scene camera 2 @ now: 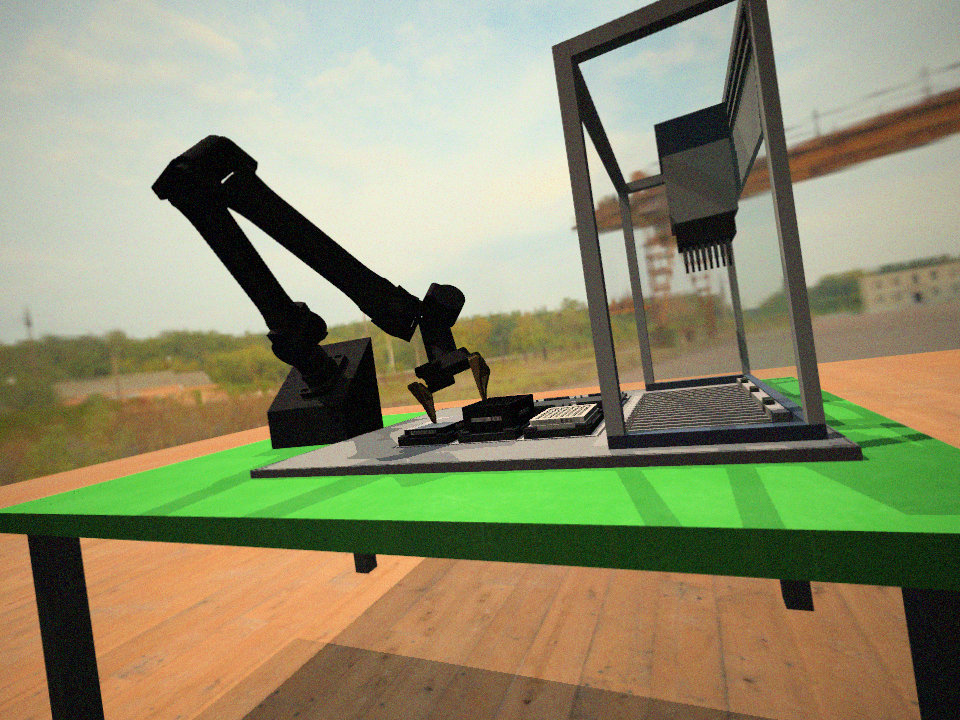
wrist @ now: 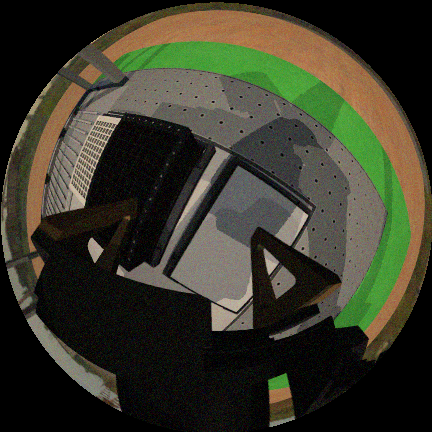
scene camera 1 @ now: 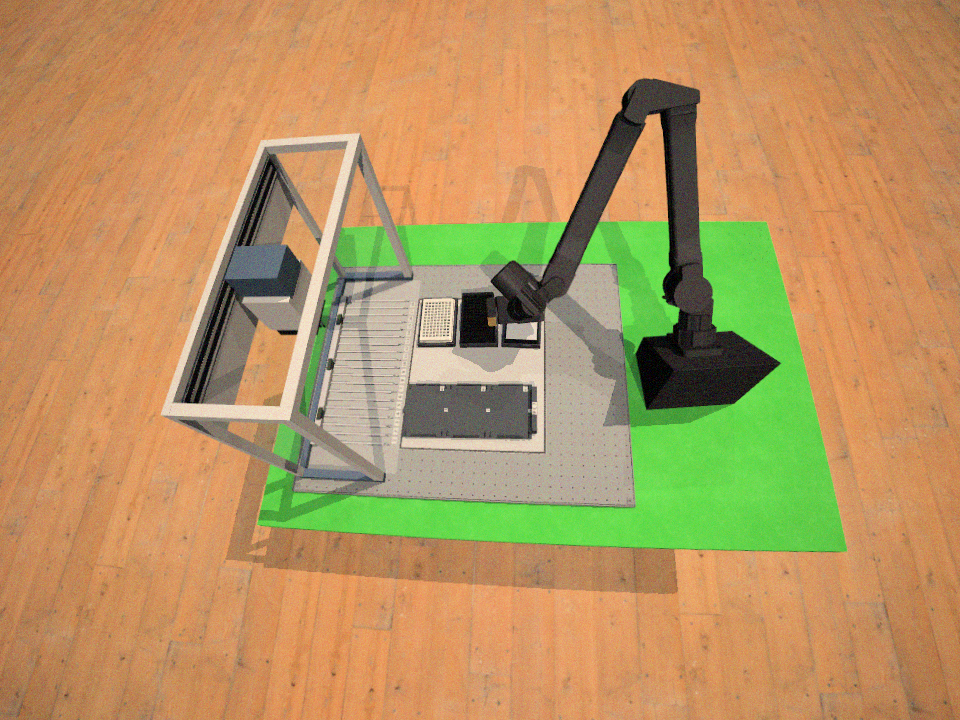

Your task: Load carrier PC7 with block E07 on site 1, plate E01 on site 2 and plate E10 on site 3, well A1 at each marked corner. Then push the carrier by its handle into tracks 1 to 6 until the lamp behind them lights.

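Note:
My gripper is open and empty, low over the labware row. In the wrist view, one finger overlaps the edge of the tall black block; the other overlaps the flat grey-topped plate. A white plate with many wells stands on the block's far side. The dark carrier lies empty beside the row, with small white corner marks. Its handle end faces the arm base. Labels are too small to read. The arm hides part of the grey-topped plate in scene camera 1.
The grooved track deck lies beyond the carrier, with small dark parts along its rear edge. A gantry frame stands over it. A pipetting head hangs from the gantry, its tips above the deck.

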